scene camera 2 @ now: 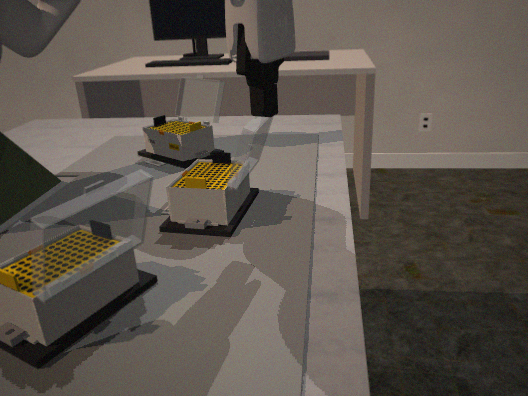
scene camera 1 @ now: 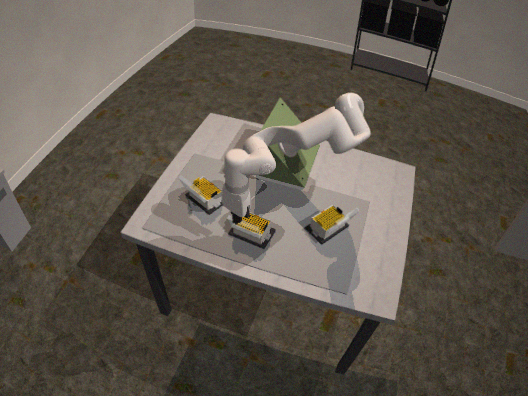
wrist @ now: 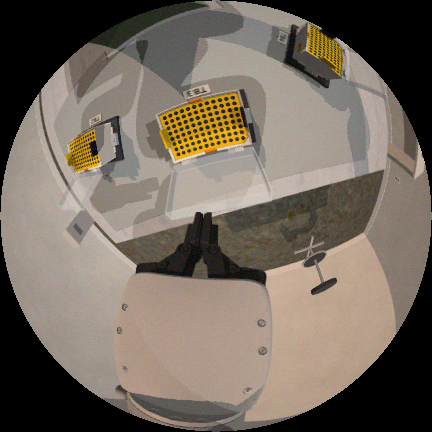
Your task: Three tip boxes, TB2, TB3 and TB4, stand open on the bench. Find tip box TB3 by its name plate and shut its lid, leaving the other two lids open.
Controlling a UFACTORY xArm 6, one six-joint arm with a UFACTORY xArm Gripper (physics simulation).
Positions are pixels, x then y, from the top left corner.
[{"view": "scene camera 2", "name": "my gripper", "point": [264,115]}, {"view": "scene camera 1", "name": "my gripper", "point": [237,221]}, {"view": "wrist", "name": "my gripper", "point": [204,221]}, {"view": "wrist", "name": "grey mat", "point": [299,125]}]
